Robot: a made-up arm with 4 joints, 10 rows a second.
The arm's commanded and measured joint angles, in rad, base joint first. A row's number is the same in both.
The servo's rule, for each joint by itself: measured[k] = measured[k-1] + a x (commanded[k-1-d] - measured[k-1]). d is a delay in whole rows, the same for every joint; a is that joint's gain. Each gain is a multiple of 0.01, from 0.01 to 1. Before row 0 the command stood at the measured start. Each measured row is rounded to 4 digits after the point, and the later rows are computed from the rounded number. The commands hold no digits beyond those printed.
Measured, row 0:
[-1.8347, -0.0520, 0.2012, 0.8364]
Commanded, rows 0 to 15:
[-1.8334, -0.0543, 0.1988, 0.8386]
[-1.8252, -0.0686, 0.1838, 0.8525]
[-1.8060, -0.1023, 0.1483, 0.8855]
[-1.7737, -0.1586, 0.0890, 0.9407]
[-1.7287, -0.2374, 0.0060, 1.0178]
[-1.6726, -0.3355, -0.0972, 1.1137]
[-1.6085, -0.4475, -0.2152, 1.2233]
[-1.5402, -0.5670, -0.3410, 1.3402]
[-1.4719, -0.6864, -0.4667, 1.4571]
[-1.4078, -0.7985, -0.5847, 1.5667]
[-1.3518, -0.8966, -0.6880, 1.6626]
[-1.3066, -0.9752, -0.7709, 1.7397]
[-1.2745, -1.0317, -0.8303, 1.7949]
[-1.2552, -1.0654, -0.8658, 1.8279]
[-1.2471, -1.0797, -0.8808, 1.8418]
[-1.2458, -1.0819, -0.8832, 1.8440]
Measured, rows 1 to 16:
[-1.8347, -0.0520, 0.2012, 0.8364]
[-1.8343, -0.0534, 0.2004, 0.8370]
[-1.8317, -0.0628, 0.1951, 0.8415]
[-1.8242, -0.0873, 0.1801, 0.8543]
[-1.8096, -0.1315, 0.1509, 0.8794]
[-1.7861, -0.1972, 0.1045, 0.9195]
[-1.7532, -0.2829, 0.0400, 0.9758]
[-1.7112, -0.3850, -0.0417, 1.0476]
[-1.6616, -0.4978, -0.1375, 1.1325]
[-1.6066, -0.6147, -0.2428, 1.2266]
[-1.5489, -0.7287, -0.3522, 1.3252]
[-1.4917, -0.8328, -0.4597, 1.4230]
[-1.4380, -0.9211, -0.5593, 1.5148]
[-1.3906, -0.9897, -0.6460, 1.5960]
[-1.3513, -1.0366, -0.7163, 1.6633]
[-1.3211, -1.0633, -0.7689, 1.7151]
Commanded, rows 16 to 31:
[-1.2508, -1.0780, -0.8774, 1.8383]
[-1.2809, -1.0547, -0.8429, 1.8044]
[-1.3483, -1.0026, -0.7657, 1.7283]
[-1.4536, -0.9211, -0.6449, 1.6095]
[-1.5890, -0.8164, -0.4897, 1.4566]
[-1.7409, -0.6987, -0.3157, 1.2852]
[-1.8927, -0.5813, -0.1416, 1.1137]
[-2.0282, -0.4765, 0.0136, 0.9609]
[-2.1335, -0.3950, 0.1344, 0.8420]
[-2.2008, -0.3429, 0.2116, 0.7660]
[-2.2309, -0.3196, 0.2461, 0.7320]
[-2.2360, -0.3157, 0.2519, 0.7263]
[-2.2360, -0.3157, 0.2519, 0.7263]
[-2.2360, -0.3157, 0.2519, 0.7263]
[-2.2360, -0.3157, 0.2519, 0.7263]
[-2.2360, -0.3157, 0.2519, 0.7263]
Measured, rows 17 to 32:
[-1.2993, -1.0748, -0.8055, 1.7525]
[-1.2852, -1.0768, -0.8285, 1.7774]
[-1.2840, -1.0631, -0.8331, 1.7852]
[-1.3026, -1.0256, -0.8115, 1.7687]
[-1.3464, -0.9608, -0.7582, 1.7225]
[-1.4168, -0.8713, -0.6723, 1.6454]
[-1.5108, -0.7643, -0.5582, 1.5409]
[-1.6216, -0.6508, -0.4249, 1.4170]
[-1.7395, -0.5427, -0.2846, 1.2847]
[-1.8538, -0.4511, -0.1505, 1.1563]
[-1.9544, -0.3840, -0.0346, 1.0431]
[-2.0346, -0.3441, 0.0552, 0.9529]
[-2.0930, -0.3265, 0.1181, 0.8872]
[-2.1345, -0.3198, 0.1609, 0.8405]
[-2.1639, -0.3173, 0.1900, 0.8074]
[-2.1848, -0.3163, 0.2098, 0.7839]

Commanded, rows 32 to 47:
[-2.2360, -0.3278, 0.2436, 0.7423]
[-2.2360, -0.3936, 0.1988, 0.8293]
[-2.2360, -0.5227, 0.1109, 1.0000]
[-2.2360, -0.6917, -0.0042, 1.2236]
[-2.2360, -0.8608, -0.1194, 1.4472]
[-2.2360, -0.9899, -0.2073, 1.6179]
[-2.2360, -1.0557, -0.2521, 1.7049]
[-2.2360, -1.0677, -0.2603, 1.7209]
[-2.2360, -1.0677, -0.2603, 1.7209]
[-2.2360, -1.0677, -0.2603, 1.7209]
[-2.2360, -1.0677, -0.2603, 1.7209]
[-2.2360, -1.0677, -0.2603, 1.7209]
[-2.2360, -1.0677, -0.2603, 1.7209]
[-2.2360, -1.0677, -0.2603, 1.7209]
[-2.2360, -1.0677, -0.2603, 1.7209]
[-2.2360, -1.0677, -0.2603, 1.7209]
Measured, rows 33 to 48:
[-2.1996, -0.3159, 0.2233, 0.7672]
[-2.2102, -0.3233, 0.2298, 0.7600]
[-2.2177, -0.3669, 0.2199, 0.7801]
[-2.2230, -0.4635, 0.1850, 0.8439]
[-2.2268, -0.6050, 0.1245, 0.9540]
[-2.2295, -0.7636, 0.0465, 1.0970]
[-2.2314, -0.9039, -0.0347, 1.2481]
[-2.2327, -0.9980, -0.1043, 1.3806]
[-2.2337, -1.0412, -0.1542, 1.4793]
[-2.2344, -1.0576, -0.1882, 1.5494]
[-2.2349, -1.0639, -0.2113, 1.5991]
[-2.2352, -1.0663, -0.2270, 1.6344]
[-2.2354, -1.0672, -0.2377, 1.6595]
[-2.2356, -1.0675, -0.2449, 1.6773]
[-2.2357, -1.0676, -0.2498, 1.6899]
[-2.2358, -1.0677, -0.2532, 1.6989]

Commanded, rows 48 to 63:
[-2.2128, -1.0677, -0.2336, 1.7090]
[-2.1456, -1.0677, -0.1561, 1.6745]
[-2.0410, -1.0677, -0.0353, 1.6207]
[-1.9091, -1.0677, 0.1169, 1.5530]
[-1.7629, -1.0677, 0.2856, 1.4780]
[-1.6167, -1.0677, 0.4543, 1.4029]
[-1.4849, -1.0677, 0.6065, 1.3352]
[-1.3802, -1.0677, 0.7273, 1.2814]
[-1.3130, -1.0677, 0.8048, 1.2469]
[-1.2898, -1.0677, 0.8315, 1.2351]
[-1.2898, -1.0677, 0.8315, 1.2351]
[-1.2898, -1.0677, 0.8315, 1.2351]
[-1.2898, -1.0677, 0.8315, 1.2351]
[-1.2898, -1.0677, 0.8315, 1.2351]
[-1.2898, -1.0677, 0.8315, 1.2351]
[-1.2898, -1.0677, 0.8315, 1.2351]
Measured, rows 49 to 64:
[-2.2359, -1.0677, -0.2555, 1.7053]
[-2.2292, -1.0677, -0.2485, 1.7064]
[-2.2050, -1.0677, -0.2189, 1.6971]
[-2.1574, -1.0677, -0.1601, 1.6749]
[-2.0854, -1.0677, -0.0715, 1.6395]
[-1.9919, -1.0677, 0.0428, 1.5927]
[-1.8831, -1.0677, 0.1745, 1.5377]
[-1.7676, -1.0677, 0.3127, 1.4790]
[-1.6553, -1.0677, 0.4454, 1.4217]
[-1.5560, -1.0677, 0.5604, 1.3710]
[-1.4788, -1.0677, 0.6472, 1.3316]
[-1.4240, -1.0677, 0.7062, 1.3036]
[-1.3851, -1.0677, 0.7463, 1.2837]
[-1.3575, -1.0677, 0.7736, 1.2696]
[-1.3379, -1.0677, 0.7921, 1.2596]
[-1.3240, -1.0677, 0.8047, 1.2525]

